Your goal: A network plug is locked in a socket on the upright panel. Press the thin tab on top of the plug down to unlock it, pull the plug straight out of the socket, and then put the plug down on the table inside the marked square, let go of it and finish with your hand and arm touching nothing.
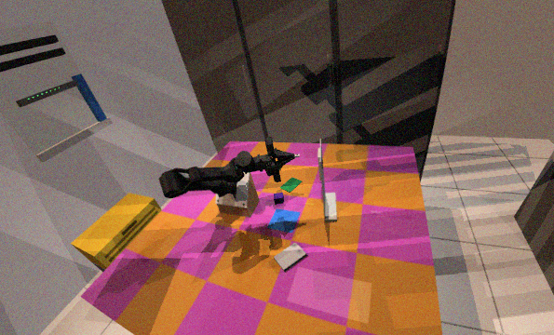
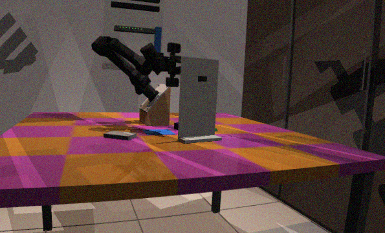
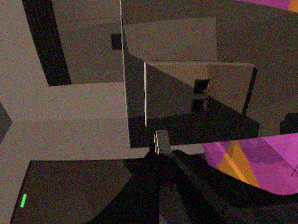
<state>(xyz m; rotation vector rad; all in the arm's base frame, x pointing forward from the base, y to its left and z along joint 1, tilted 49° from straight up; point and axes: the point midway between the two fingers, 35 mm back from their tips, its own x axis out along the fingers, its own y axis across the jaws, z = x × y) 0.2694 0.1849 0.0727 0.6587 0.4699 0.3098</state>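
Right now my gripper tip is 6 cm past the blue marked square, 10 cm to the left of it and 29 cm above it. Also, from my gripper tip: upright grey panel (10 cm ahead, 3 cm to the left, 15 cm below); then green patch (12 cm behind, 14 cm to the left, 29 cm below); then flat grey box (5 cm ahead, 27 cm to the right, 28 cm below).
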